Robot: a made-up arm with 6 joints. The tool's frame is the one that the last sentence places. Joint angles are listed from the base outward.
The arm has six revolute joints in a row. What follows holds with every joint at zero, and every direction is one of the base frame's. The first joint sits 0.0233 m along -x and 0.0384 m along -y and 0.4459 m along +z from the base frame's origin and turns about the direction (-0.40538, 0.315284, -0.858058). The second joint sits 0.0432 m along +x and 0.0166 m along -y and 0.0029 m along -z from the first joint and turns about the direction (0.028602, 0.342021, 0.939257). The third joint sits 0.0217 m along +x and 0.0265 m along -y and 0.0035 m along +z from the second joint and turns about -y. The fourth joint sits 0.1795 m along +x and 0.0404 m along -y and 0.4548 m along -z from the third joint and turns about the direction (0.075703, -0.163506, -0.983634). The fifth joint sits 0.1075 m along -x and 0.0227 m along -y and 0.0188 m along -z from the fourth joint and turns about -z. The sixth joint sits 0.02 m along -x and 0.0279 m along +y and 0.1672 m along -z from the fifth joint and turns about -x. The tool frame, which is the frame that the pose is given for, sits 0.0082 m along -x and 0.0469 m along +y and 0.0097 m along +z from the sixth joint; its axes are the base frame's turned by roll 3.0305, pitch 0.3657 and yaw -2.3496 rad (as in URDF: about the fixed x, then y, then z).
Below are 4 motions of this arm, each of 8 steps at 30 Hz.
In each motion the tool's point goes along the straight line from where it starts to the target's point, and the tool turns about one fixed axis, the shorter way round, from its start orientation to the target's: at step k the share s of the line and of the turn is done. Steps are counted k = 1, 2, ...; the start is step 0. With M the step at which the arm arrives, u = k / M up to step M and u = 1 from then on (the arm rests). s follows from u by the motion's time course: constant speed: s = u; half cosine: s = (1 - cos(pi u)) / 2; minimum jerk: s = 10 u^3 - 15 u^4 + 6 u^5.
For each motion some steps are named. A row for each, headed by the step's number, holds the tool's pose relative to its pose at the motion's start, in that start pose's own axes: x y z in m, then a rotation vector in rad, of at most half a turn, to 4 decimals.
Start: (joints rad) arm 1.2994 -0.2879 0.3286 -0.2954 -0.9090 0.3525
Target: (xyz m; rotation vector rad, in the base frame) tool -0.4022 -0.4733 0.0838 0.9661 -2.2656 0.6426
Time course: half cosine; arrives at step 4
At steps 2, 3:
2: 0.0010 0.0064 0.0004 0.0109 0.0243 -0.0037
3: 0.0018 0.0109 0.0007 0.0185 0.0414 -0.0063

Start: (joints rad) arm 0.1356 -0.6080 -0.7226 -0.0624 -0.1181 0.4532
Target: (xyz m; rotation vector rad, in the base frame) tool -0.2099 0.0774 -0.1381 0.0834 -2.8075 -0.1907
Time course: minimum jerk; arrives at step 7
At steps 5, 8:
5: -0.0137 -0.0094 0.0026 0.0070 -0.0034 0.2608
8: -0.0160 -0.0110 0.0031 0.0082 -0.0040 0.3049

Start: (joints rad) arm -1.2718 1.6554 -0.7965 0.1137 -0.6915 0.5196
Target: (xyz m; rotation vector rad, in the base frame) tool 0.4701 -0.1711 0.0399 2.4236 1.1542 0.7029
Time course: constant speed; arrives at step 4
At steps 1, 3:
1: -0.0128 -0.0030 0.0016 0.0115 -0.0121 0.0078
3: -0.0383 -0.0090 0.0048 0.0344 -0.0364 0.0234

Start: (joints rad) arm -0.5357 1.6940 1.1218 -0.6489 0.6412 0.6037
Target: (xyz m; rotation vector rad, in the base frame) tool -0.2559 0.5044 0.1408 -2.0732 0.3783 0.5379
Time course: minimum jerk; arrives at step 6
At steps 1, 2, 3, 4, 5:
1: -0.0013 -0.0004 -0.0001 0.0009 -0.0022 -0.0031
2: -0.0074 -0.0023 -0.0006 0.0053 -0.0129 -0.0181
3: -0.0177 -0.0055 -0.0014 0.0125 -0.0306 -0.0430
4: -0.0279 -0.0086 -0.0022 0.0198 -0.0484 -0.0680
5: -0.0341 -0.0105 -0.0027 0.0242 -0.0591 -0.0830

